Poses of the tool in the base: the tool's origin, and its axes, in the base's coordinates. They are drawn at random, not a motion.
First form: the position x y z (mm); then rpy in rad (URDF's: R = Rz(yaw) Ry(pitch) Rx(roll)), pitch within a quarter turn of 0, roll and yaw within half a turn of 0.
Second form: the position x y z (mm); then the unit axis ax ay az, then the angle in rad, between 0 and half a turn. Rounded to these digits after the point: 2 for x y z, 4 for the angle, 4 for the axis.
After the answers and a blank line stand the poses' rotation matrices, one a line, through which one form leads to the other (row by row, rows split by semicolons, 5 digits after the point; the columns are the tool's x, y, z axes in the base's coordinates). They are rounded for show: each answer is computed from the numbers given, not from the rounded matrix.
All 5 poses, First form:
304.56 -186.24 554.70 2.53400 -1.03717 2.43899
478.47 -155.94 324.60 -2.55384 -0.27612 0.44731
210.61 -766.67 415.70 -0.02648 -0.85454 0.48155
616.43 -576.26 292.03 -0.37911 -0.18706 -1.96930
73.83 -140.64 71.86 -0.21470 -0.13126 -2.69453
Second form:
304.56 -186.24 554.70 -0.4539 -0.7777 -0.4350 2.4165
478.47 -155.94 324.60 -0.9627 -0.2620 -0.0681 2.5134
210.61 -766.67 415.70 0.1871 -0.8707 0.4548 0.9683
616.43 -576.26 292.03 -0.2119 0.1241 -0.9694 2.0333
73.83 -140.64 71.86 -0.0893 0.0919 -0.9918 2.7122

-0.38819 0.90566 -0.17055; 0.32870 0.30895 0.89247; 0.86097 0.29039 -0.41762
0.86746 0.49625 -0.03529; 0.41616 -0.68493 0.59807; 0.27262 -0.53349 -0.80067
0.58190 -0.44529 -0.68052; 0.30409 0.89522 -0.32575; 0.75427 -0.01738 0.65634
-0.38127 0.82949 0.40813; -0.90556 -0.42392 0.01562; 0.18597 -0.36364 0.91279
-0.89396 0.39725 0.20742; -0.42860 -0.89307 -0.13683; 0.13088 -0.21122 0.96864

